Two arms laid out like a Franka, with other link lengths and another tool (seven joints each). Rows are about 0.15 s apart.
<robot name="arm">
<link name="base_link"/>
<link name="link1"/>
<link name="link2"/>
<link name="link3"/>
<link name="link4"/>
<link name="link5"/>
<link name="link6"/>
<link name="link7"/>
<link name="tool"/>
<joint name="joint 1" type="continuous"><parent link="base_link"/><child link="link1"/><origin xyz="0 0 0.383"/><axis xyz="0 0 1"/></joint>
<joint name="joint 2" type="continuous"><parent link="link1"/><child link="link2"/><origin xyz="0 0 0" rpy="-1.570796 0 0"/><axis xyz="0 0 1"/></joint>
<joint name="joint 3" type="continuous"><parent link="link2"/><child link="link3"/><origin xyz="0 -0.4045 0" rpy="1.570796 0 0"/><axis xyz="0 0 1"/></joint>
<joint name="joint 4" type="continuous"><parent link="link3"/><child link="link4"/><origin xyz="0.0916 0 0" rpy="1.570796 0 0"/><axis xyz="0 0 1"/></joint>
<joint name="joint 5" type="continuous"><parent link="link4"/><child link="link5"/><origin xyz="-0.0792 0.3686 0" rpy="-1.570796 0 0"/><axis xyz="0 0 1"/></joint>
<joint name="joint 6" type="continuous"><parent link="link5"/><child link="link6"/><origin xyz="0 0 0" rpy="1.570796 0 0"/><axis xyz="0 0 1"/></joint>
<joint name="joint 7" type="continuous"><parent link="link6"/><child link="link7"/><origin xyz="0.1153 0 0" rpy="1.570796 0 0"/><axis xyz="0 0 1"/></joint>
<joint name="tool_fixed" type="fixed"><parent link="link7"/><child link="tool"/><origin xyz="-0.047 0.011 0.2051" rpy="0.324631 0 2.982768"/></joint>
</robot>
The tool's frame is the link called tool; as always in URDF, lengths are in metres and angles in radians. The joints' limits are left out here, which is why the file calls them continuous.
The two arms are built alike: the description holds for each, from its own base.
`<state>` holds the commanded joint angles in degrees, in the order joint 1, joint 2, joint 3, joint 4, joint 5, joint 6, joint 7, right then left.
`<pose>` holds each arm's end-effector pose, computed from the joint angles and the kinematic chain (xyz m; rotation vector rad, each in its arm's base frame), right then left.
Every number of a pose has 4 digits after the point. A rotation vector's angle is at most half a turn.
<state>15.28 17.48 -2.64 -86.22 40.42 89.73 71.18 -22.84 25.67 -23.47 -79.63 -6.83 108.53 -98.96</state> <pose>0.5884 0.3047 0.5816 -0.9634 -2.1980 -0.1580 0.5304 -0.5685 0.5302 1.6962 -2.4670 0.6400</pose>
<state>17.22 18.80 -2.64 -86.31 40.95 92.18 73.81 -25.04 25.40 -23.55 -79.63 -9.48 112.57 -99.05</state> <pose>0.5931 0.3281 0.5684 -1.0001 -2.1705 -0.1492 0.5150 -0.6001 0.5482 1.6614 -2.4243 0.7456</pose>
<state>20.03 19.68 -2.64 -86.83 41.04 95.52 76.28 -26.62 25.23 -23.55 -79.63 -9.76 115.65 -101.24</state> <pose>0.5921 0.3585 0.5558 -1.0314 -2.1630 -0.1388 0.5080 -0.6196 0.5595 1.6842 -2.3922 0.8103</pose>
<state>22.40 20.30 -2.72 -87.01 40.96 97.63 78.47 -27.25 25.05 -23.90 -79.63 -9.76 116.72 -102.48</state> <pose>0.5882 0.3833 0.5480 -1.0521 -2.1569 -0.1241 0.5013 -0.6292 0.5658 1.6915 -2.3776 0.8330</pose>
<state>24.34 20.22 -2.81 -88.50 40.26 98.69 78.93 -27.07 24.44 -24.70 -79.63 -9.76 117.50 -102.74</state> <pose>0.5752 0.3989 0.5358 -1.0426 -2.1639 -0.0884 0.4964 -0.6332 0.5779 1.6830 -2.3712 0.8672</pose>
